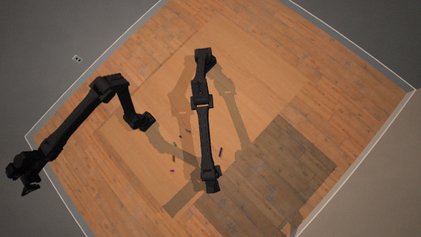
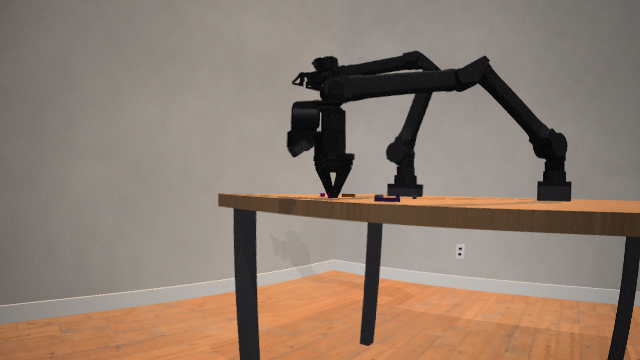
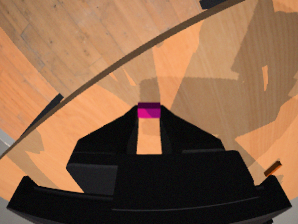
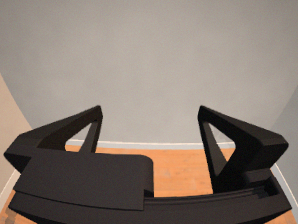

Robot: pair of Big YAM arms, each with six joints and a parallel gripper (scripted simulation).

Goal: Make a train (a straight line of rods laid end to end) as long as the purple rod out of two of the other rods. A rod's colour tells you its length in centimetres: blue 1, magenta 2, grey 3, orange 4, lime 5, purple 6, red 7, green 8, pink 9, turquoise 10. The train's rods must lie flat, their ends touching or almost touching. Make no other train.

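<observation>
Right now the orange rod is 240 mm behind my left hand, 140 mm to the right of it and 10 mm below it. The rest, counted from my left hand: blue rod (320 mm behind, 10 mm to the right, 10 mm below); then purple rod (60 mm behind, 110 mm to the left, 10 mm below); then magenta rod (190 mm behind, 200 mm to the right, 10 mm below).
</observation>
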